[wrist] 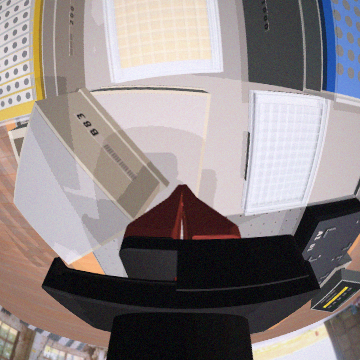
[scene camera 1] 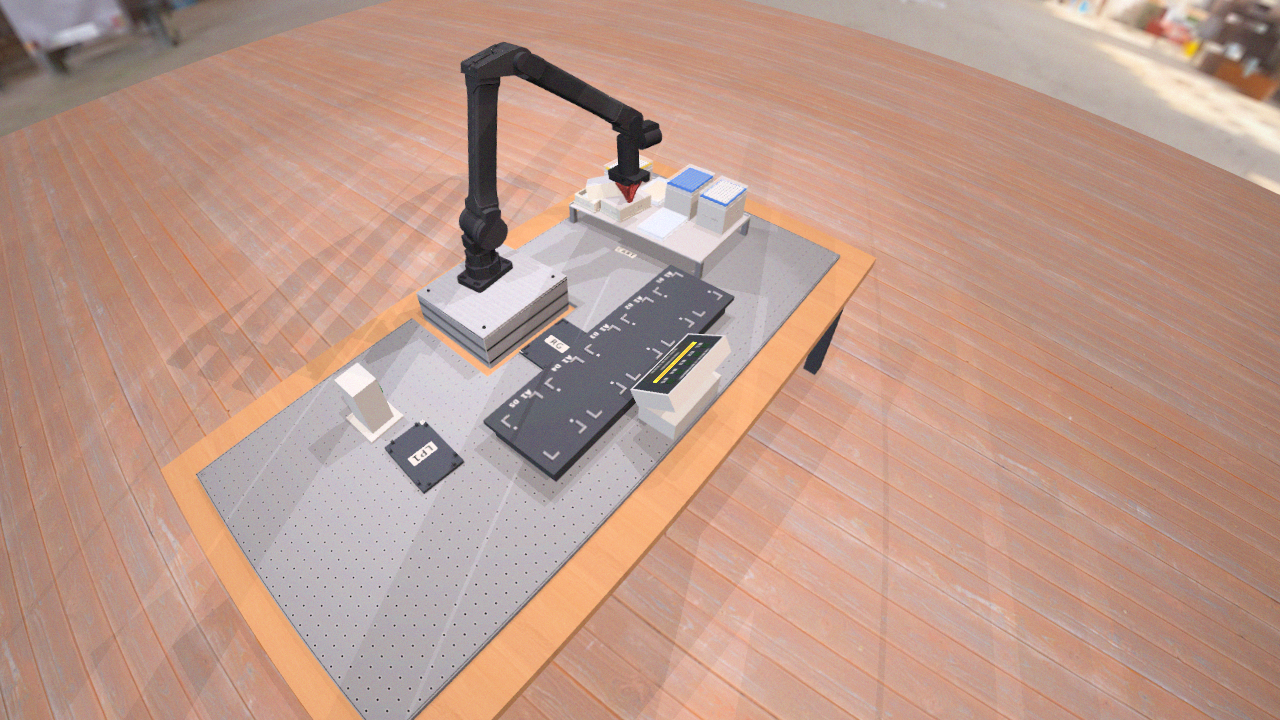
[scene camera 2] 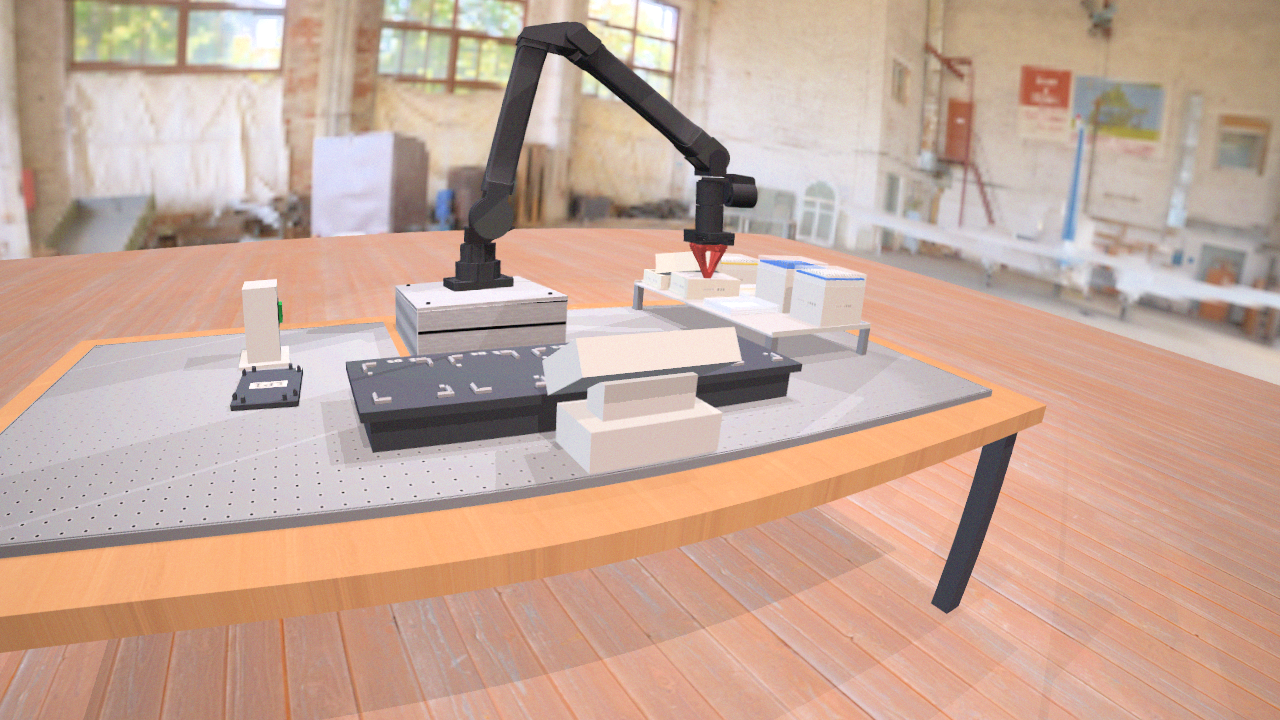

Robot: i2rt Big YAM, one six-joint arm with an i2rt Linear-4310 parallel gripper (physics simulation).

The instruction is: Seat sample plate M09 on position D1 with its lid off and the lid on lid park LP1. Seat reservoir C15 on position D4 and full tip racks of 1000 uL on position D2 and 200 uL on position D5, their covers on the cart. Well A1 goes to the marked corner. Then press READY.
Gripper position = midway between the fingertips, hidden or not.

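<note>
You'd find my gripper (scene camera 2: 707, 278) in scene camera 2, and there's also my gripper (wrist: 181, 190) in the wrist view and my gripper (scene camera 1: 630, 202) in scene camera 1. There's a white upright box (scene camera 1: 372, 415) too. And there's a cart shelf (scene camera 1: 693, 241), with the wrist view showing the cart shelf (wrist: 221, 181) as well.
</note>
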